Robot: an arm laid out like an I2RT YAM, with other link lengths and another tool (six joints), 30 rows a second.
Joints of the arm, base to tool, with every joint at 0 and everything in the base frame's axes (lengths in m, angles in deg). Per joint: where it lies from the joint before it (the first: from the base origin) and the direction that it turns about. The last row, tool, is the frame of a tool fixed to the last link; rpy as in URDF.
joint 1: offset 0 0 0.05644 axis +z
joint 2: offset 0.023 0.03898 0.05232 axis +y
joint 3: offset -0.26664 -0.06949 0 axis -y
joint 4: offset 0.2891 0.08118 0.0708 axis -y
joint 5: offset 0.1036 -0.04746 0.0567 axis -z
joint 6: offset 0.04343 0 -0.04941 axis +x
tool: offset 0.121 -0.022 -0.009 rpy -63.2 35.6 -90
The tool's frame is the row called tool.
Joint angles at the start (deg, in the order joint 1, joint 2, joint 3, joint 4, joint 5, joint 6):
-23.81, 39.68, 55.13, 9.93, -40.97, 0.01
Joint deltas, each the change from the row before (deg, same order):
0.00, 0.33, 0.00, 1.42, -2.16, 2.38
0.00, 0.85, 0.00, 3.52, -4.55, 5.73
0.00, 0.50, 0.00, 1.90, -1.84, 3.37
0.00, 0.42, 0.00, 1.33, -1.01, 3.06
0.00, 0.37, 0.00, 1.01, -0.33, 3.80
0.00, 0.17, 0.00, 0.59, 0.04, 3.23
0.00, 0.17, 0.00, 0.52, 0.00, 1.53
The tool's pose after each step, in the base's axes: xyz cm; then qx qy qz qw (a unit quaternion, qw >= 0). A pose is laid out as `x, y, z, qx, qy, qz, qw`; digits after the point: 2 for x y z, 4 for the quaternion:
30.92, -2.73, 52.79, -0.2387, 0.3106, -0.4165, 0.8204
30.72, -1.42, 53.07, -0.2434, 0.3099, -0.3671, 0.8426
30.64, -0.90, 53.20, -0.2425, 0.3130, -0.3420, 0.8522
30.64, -0.62, 53.24, -0.2378, 0.3201, -0.3217, 0.8588
30.71, -0.51, 53.23, -0.2260, 0.3343, -0.2997, 0.8645
30.74, -0.47, 53.23, -0.2138, 0.3476, -0.2822, 0.8683
30.77, -0.45, 53.27, -0.2082, 0.3525, -0.2741, 0.8702

